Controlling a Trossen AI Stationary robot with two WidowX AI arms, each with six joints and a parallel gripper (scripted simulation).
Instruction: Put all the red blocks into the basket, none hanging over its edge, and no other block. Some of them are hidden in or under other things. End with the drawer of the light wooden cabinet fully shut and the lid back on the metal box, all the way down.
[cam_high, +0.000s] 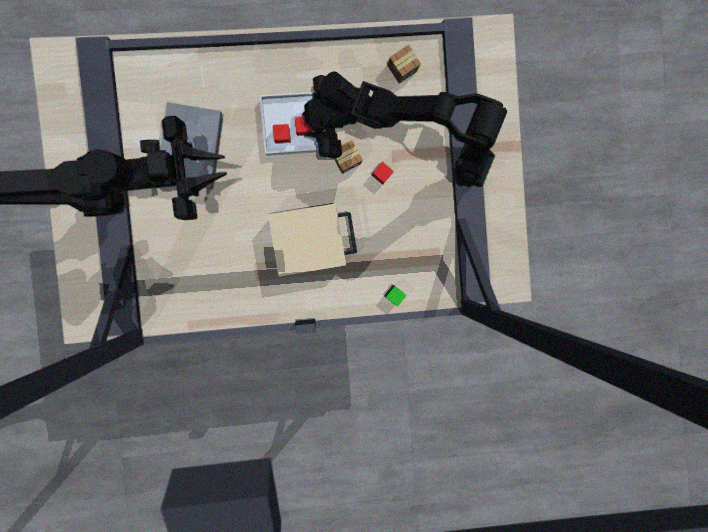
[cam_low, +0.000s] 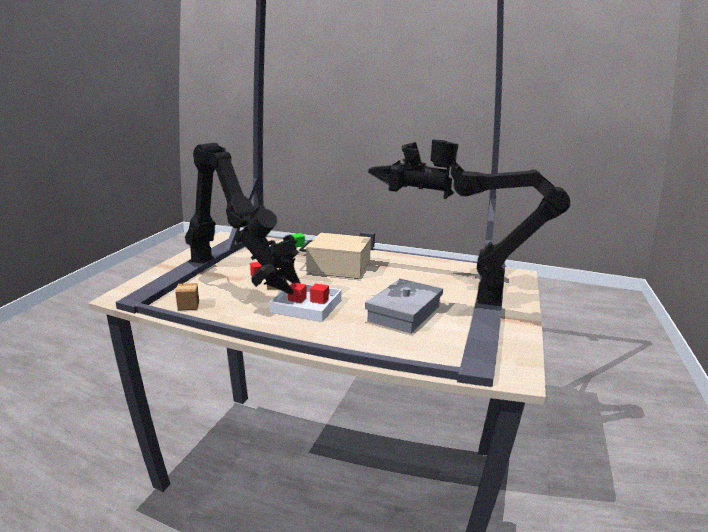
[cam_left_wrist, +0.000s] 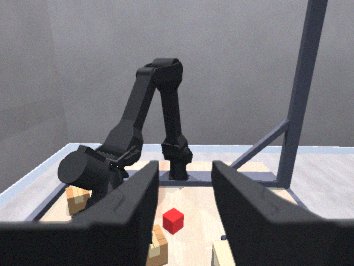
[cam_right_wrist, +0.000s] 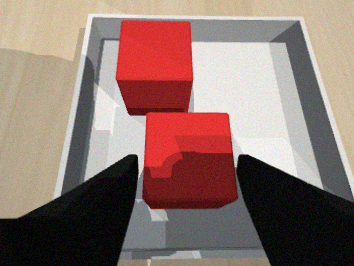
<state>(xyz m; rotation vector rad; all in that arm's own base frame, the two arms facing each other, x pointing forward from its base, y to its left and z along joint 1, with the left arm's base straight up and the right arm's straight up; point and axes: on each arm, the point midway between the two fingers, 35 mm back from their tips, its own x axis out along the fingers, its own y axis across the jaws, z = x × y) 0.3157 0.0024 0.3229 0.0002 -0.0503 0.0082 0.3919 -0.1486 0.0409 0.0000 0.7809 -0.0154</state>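
Right now my right hand is 1 cm short of the white basket, 6 cm to the right of it and 5 cm above it. Round my right hand: drawer (29 cm behind, 2 cm to the left, 2 cm below); light wooden cabinet (29 cm behind, 3 cm to the left, 2 cm below); grey metal lid (3 cm behind, 31 cm to the left, 1 cm below).
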